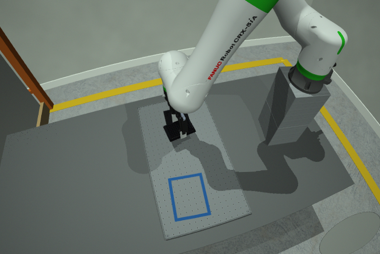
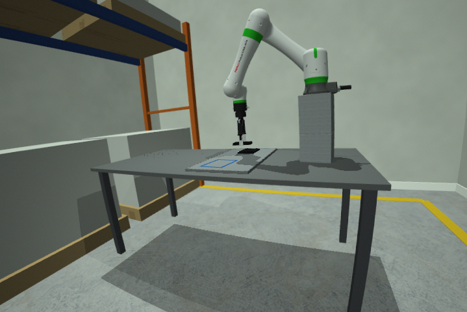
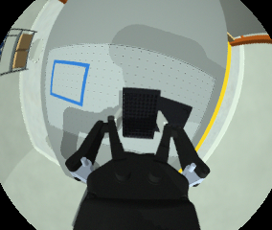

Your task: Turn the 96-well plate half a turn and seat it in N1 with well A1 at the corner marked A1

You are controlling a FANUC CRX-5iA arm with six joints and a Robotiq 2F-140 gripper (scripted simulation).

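Right now the black plate nest N1 is 20 mm behind my hand, 90 mm to the right of it and 90 mm below it. Also, from my hand: black 96-well plate 20 mm below; then white A1 mark 40 mm ahead, 20 mm to the right, 90 mm below.
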